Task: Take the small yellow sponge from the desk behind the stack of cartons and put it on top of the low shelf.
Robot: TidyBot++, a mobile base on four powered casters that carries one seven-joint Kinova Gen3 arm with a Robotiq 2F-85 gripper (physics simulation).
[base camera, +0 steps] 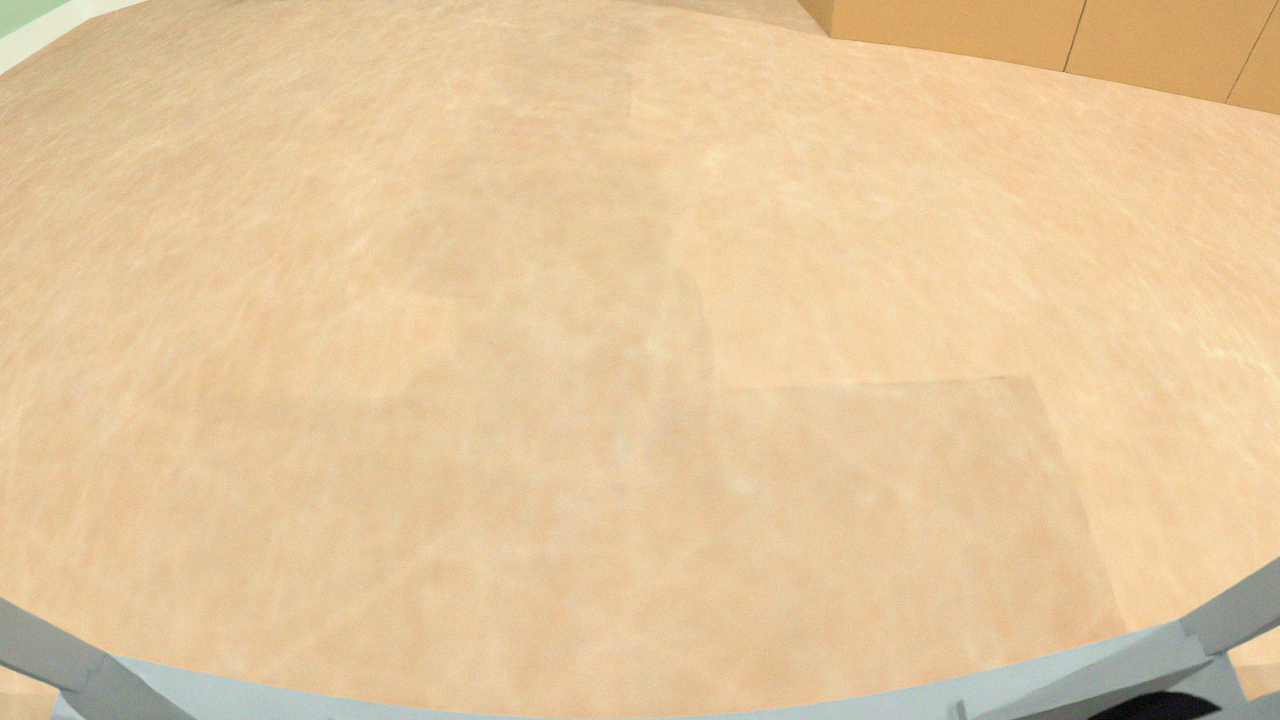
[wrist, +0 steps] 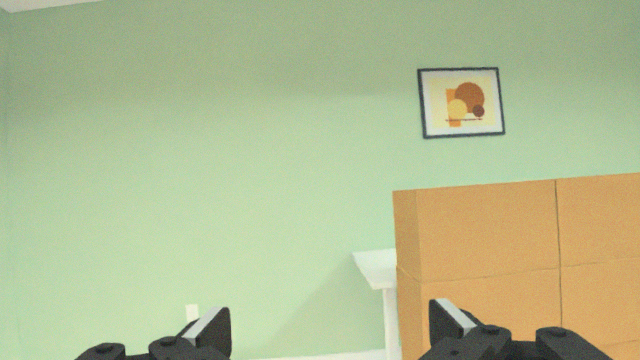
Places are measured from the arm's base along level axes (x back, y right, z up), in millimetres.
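Where they show: gripper, fingertip midpoint: (wrist: 329, 326).
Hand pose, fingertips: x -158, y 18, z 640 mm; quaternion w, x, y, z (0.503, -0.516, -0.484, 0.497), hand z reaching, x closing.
After its pixels a point has its place.
The stack of cartons (base camera: 966, 40) {x -1028, y 531, z -369 mm} (wrist: 487, 232) {x -1034, y 514, z 544 mm} stands at the right in the wrist view and at the top right in the base camera view. A white desk (wrist: 375, 262) {x -1826, y 299, z 324 mm} shows in part behind the stack's left side; the rest of it is hidden by the cartons. The yellow sponge and the low shelf do not show in either view. My gripper (wrist: 329, 326) {x -158, y 18, z 640 mm} is open, with its fingers wide apart and no object between them. It points toward the green wall and the left side of the cartons, some distance away from them.
A green wall (wrist: 200, 175) {x -2194, y -668, z 845 mm} stands behind the desk, with a framed picture (wrist: 462, 102) {x -2212, y 989, z 1198 mm} above the cartons and a white outlet plate (wrist: 192, 313) {x -2186, y -778, z 8 mm} low on the left. The floor (base camera: 581, 358) {x -409, y -33, z -396 mm} stretches in front of my base up to the cartons.
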